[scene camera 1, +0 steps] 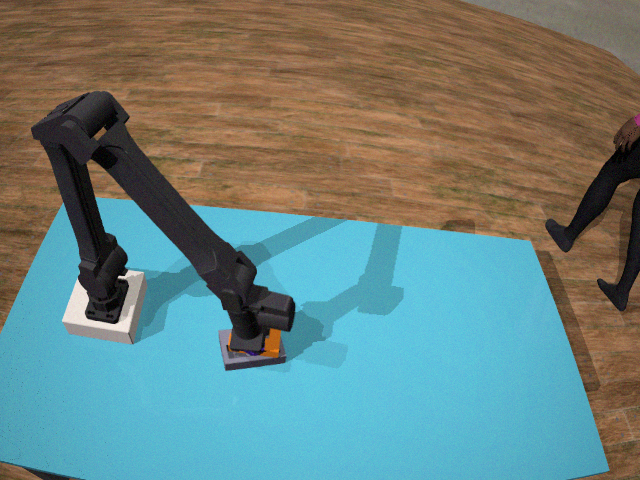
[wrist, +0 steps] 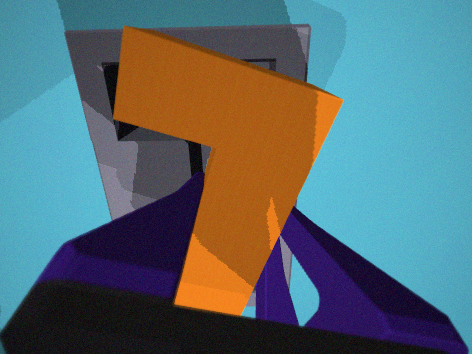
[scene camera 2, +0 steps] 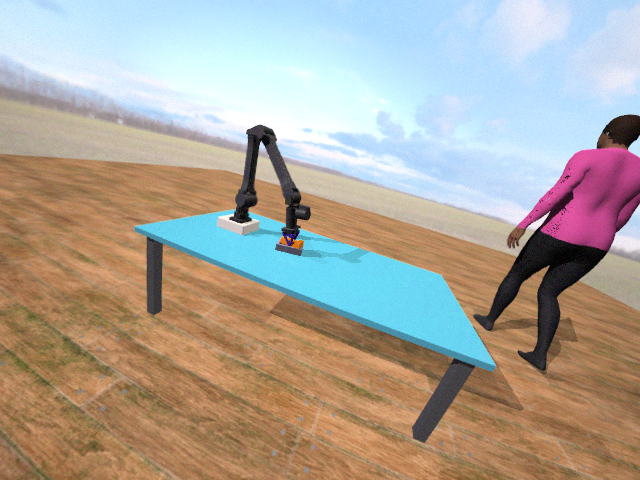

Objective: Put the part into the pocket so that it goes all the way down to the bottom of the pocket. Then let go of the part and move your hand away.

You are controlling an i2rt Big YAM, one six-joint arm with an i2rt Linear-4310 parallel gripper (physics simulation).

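Places are measured from the arm's base along level axes (x back, y right, z up), in centimetres.
Pixels of known places: gripper, fingertip midpoint: (scene camera 1: pixel 254 348) (wrist: pixel 233 192) (scene camera 2: pixel 290 245); arm's base, link origin: (scene camera 1: pixel 107 301) (scene camera 2: pixel 240 220).
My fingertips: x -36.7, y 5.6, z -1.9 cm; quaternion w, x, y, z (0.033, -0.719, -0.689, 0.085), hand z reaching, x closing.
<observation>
For each thing: its top centre in the pictures, then the offset to it from my fingertips. Level surfaces: height alone.
- orange L-shaped block, top centre: (wrist: pixel 188 233) (scene camera 1: pixel 255 335) (scene camera 2: pixel 292 238) dx +0.2, dy -1.4, dz +3.4 cm
- grey block, top centre: (wrist: pixel 199 199) (scene camera 1: pixel 251 343) (scene camera 2: pixel 290 244) dx +0.8, dy -1.4, dz -0.1 cm
- blue table, surface height: dz -3.7 cm
The part is an orange L-shaped block (scene camera 1: pixel 273 344) (scene camera 2: pixel 298 244) (wrist: pixel 225 125). My gripper (scene camera 1: pixel 250 352) (scene camera 2: pixel 290 238) (wrist: pixel 233 192) is shut on one leg of it, with purple fingers on both sides. The grey block (scene camera 1: pixel 253 363) (scene camera 2: pixel 288 251) (wrist: pixel 92 80) lies under the part on the table. Its dark pocket (wrist: pixel 111 95) shows past the left end of the part and along its far edge. In the wrist view the part lies over the pocket, turned against the pocket's edges, with its right corner over the block's rim. The part hides much of the pocket; any gap beneath it is unclear.
The arm's white base block (scene camera 1: pixel 98 330) (scene camera 2: pixel 230 224) stands on the blue table (scene camera 1: pixel 413 392) (scene camera 2: pixel 361 294), left of the grey block. A person in a pink top (scene camera 2: pixel 589 201) stands on the floor beyond the table's right end; the legs (scene camera 1: pixel 594 201) show in scene camera 1.
</observation>
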